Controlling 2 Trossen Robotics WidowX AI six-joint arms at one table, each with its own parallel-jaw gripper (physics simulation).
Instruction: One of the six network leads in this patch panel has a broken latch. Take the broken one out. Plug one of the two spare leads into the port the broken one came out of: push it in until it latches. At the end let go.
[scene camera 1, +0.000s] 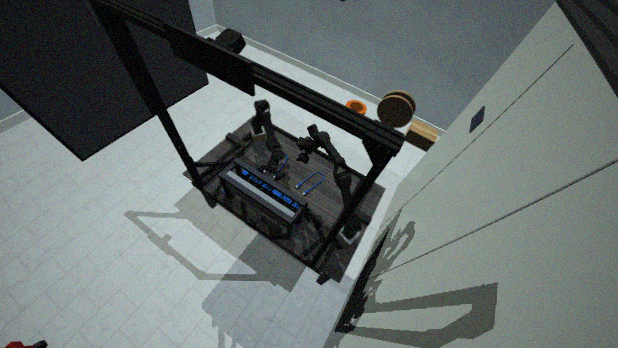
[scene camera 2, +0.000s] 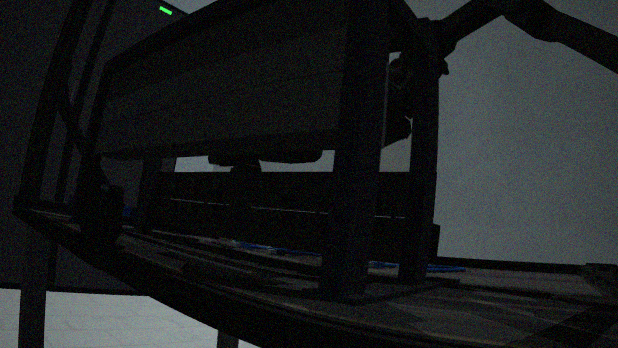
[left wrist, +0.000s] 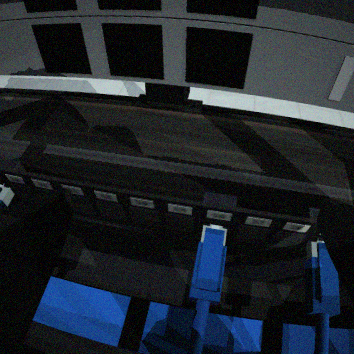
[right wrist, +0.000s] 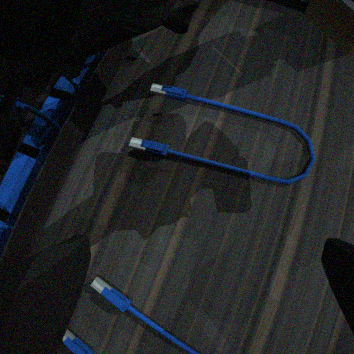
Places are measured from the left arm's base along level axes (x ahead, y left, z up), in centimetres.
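Pixels of known places: left gripper, fingertip midpoint: (scene camera 1: 265, 183) (scene camera 2: 233, 158) (left wrist: 200, 206); right gripper, fingertip midpoint: (scene camera 1: 298, 155) (right wrist: 209, 250); left arm's base, link origin: (scene camera 1: 257, 130); right arm's base, link origin: (scene camera 1: 349, 232).
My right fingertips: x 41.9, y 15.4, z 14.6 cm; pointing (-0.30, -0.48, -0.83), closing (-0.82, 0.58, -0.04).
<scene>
Ahead of a thing's pixels: the offset from my right fingertips to its top centre. "pt": to the spot under its first point.
The patch panel @(dz +4.8, dx +16.0, dy -24.7 cm) (scene camera 1: 263, 195) (left wrist: 182, 169) stands along the table's front edge, with blue leads plugged into its row of ports. In the left wrist view one blue plug @(pt dz -12.1, dx +8.2, dy -24.4 cm) (left wrist: 210, 259) sits in a port straight ahead, and another plug @(pt dz -12.1, dx +3.9, dy -27.4 cm) (left wrist: 324, 277) sits at the right. My left gripper (scene camera 1: 272, 170) (left wrist: 200, 206) is open and empty, close in front of the middle plug. A U-shaped spare lead @(pt dz -21.0, dx +14.0, dy +8.1 cm) (scene camera 1: 311, 183) (right wrist: 246, 140) lies flat on the table. A second spare lead (scene camera 1: 285, 162) (right wrist: 116, 300) lies beside it. My right gripper (scene camera 1: 304, 152) (right wrist: 209, 250) is open and empty, above the spare leads.
A black gantry beam (scene camera 1: 307, 100) crosses over the table, and its post @(pt dz +63.3, dx +62.2, dy -13.9 cm) (scene camera 1: 359, 197) stands at the right. A blue cable tray (left wrist: 81, 309) runs below the ports. An orange ring (scene camera 1: 356, 106), a wooden spool (scene camera 1: 395, 108) and a box (scene camera 1: 421, 134) lie on the floor behind.
</scene>
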